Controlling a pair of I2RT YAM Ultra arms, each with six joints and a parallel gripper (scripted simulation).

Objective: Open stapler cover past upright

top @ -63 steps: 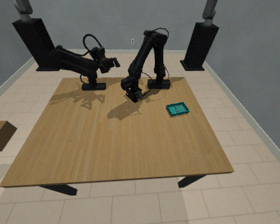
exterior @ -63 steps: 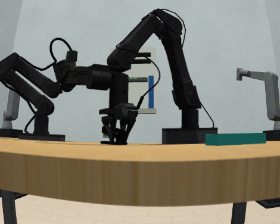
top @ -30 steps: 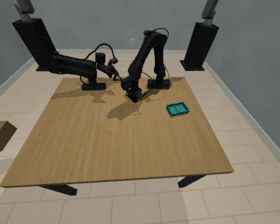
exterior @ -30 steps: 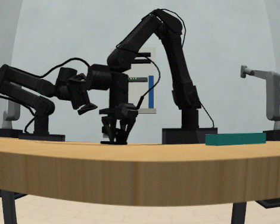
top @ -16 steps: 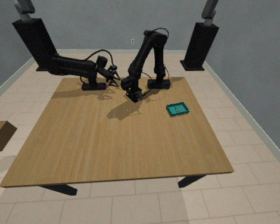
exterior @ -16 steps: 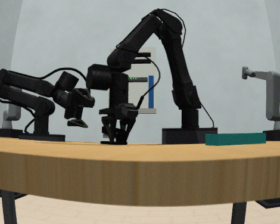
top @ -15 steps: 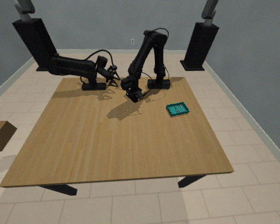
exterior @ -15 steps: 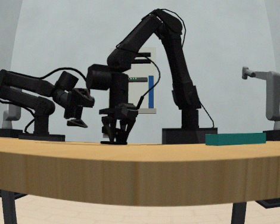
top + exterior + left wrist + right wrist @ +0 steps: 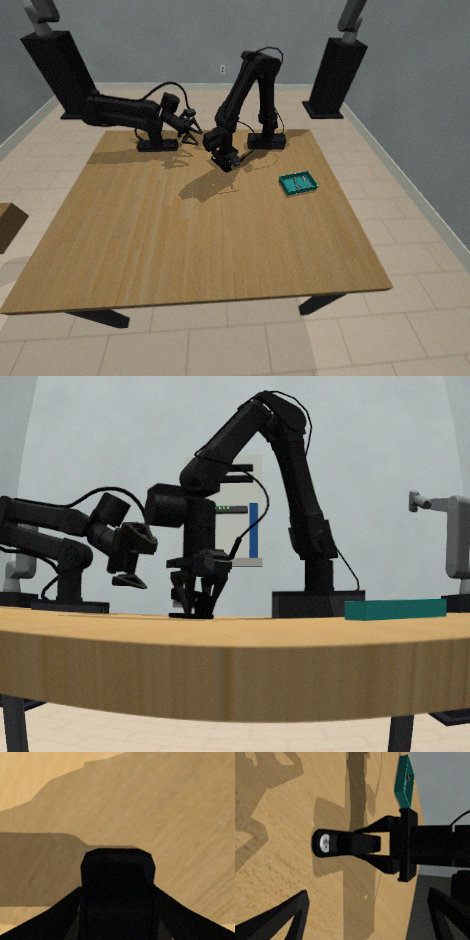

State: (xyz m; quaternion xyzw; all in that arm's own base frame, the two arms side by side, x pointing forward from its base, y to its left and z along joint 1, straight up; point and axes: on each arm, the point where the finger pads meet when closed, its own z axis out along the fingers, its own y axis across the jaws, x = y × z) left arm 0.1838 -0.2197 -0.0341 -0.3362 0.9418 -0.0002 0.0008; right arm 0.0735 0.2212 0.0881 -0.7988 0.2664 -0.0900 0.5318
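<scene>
The stapler cover is 70 mm ahead of my right hand, 100 mm to the left of it and 60 mm below it. From my right hand the other things lie so: teal tray (220 mm ahead, 450 mm to the left, 90 mm below); black stapler (70 mm ahead, 100 mm to the left, 80 mm below).
My left hand is 30 mm past the black stapler, 20 mm to the left of it and 20 mm below it. The rest, counted from my left hand: teal tray (320 mm to the left, 120 mm ahead); then stapler cover (30 mm behind, 30 mm above, 20 mm to the right).
</scene>
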